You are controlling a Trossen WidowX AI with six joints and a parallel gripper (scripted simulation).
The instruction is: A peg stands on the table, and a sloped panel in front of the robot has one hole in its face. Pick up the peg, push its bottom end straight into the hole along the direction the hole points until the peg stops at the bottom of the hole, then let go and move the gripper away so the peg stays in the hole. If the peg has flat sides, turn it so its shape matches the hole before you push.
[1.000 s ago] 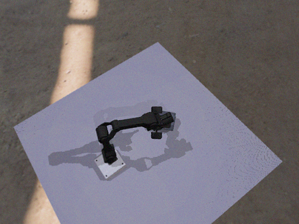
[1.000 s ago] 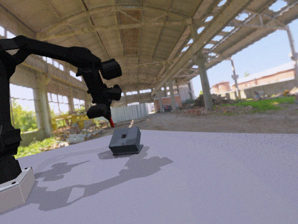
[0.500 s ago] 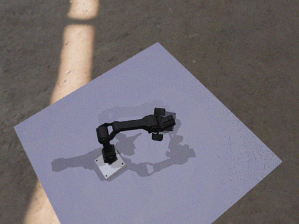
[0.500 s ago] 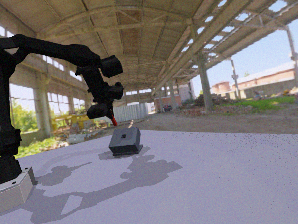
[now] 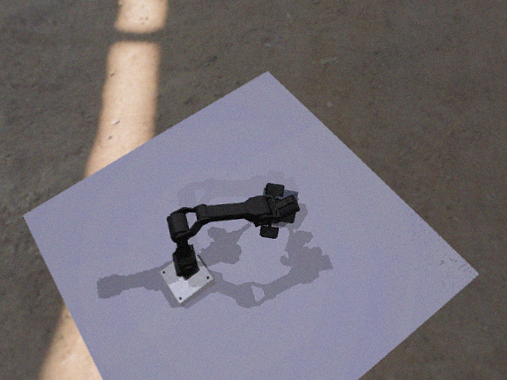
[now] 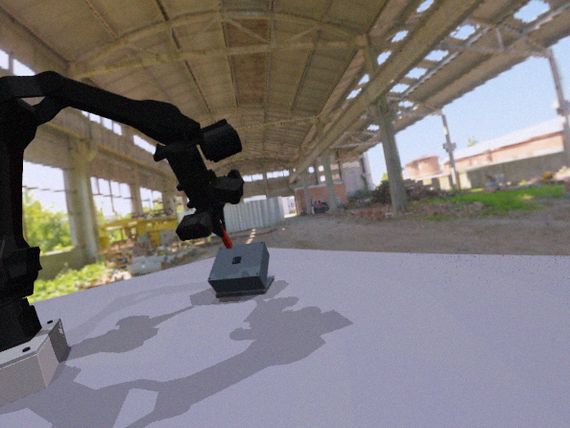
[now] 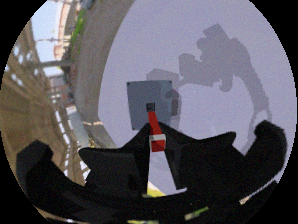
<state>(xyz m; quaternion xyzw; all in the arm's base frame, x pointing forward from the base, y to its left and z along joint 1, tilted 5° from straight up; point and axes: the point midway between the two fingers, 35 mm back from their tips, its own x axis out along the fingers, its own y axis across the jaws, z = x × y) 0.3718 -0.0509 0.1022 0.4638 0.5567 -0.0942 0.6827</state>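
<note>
The grey sloped panel is 5 cm ahead of my gripper tip, 4 cm to the left of it and 9 cm below it. From my gripper tip the other things lie so: red peg 1 cm behind, 1 cm to the right, 1 cm above.
</note>
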